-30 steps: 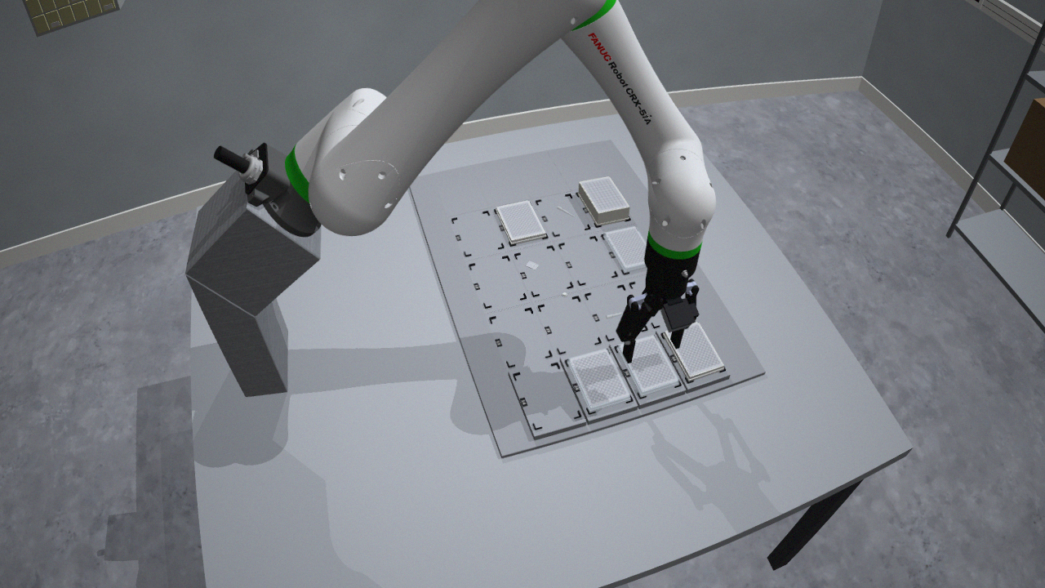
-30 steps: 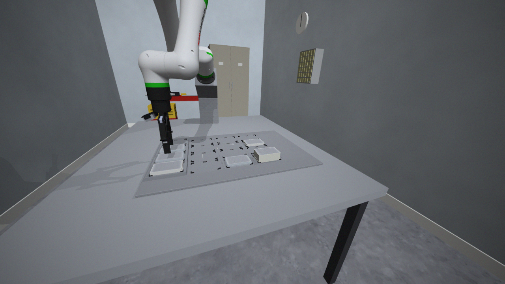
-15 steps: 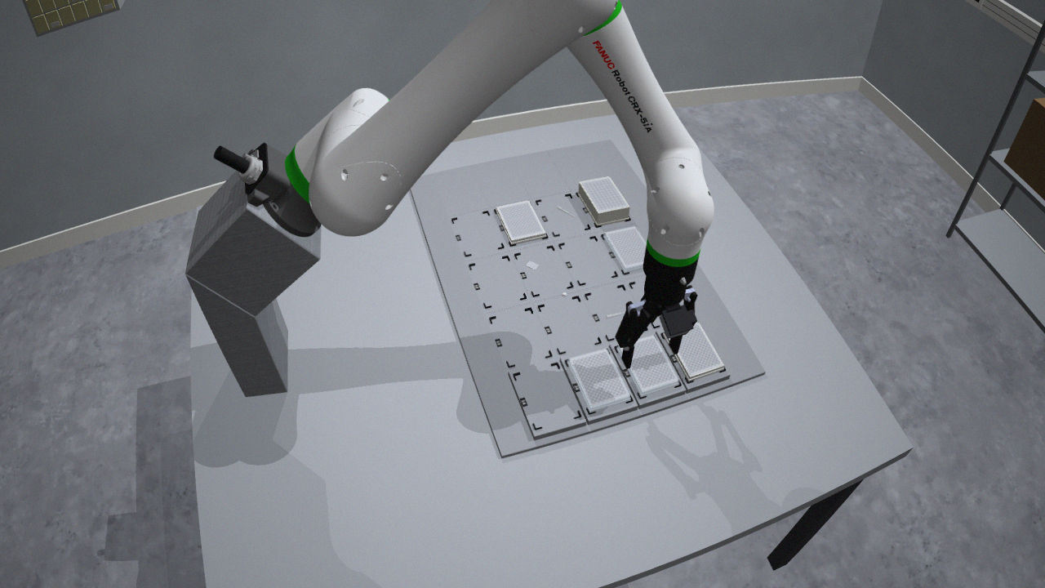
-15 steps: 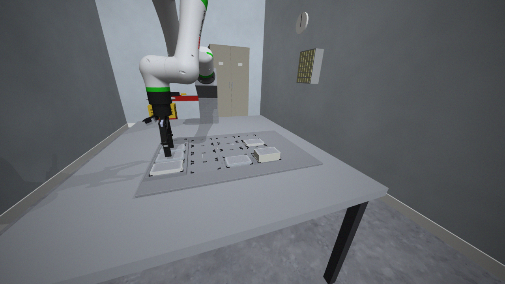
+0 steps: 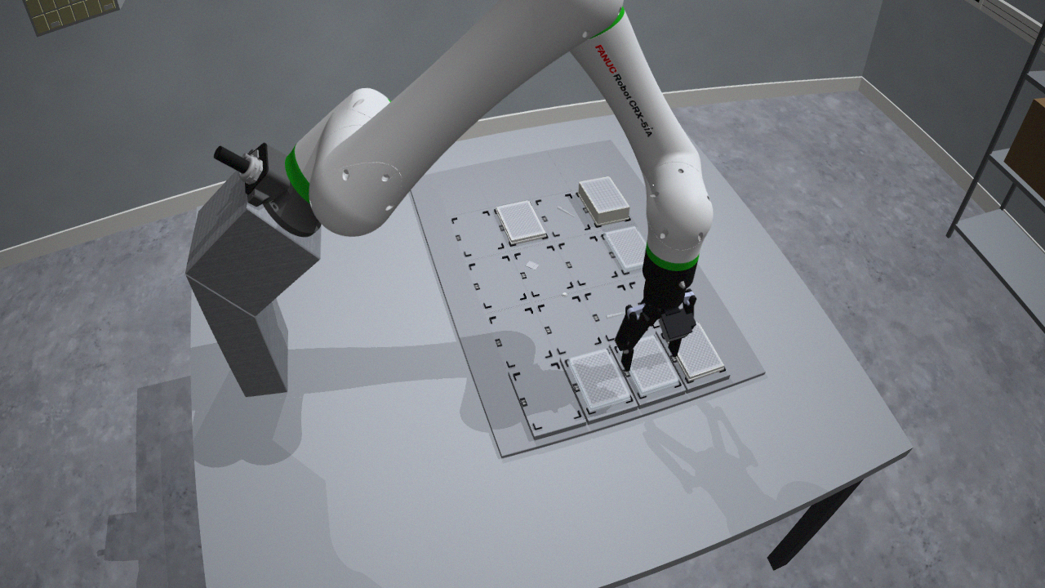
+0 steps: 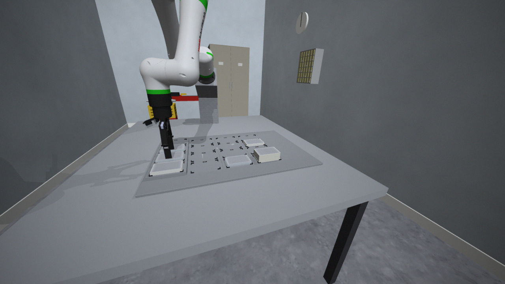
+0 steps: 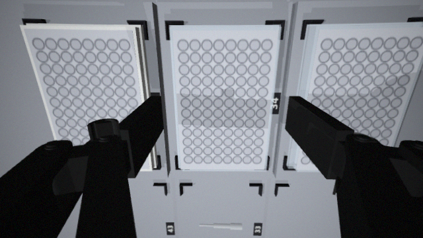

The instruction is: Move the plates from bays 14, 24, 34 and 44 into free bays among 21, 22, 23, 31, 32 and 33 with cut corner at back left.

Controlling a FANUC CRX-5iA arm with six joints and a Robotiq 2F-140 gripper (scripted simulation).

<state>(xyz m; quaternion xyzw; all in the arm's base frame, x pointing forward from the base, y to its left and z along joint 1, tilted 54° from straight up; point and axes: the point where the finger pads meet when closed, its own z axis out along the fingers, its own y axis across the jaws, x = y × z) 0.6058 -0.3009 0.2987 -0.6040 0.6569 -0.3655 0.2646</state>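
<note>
Now: hand 4 cm past the bay label 34, 1 cm to the right of it and 5 cm above it. From my hand the other things lie so: small white disc 3 cm behind, 26 cm to the left, 6 cm below; then thin white rod 3 cm ahead, 15 cm to the left, 6 cm below; then small white square 5 cm behind, 37 cm to the left, 6 cm below.
</note>
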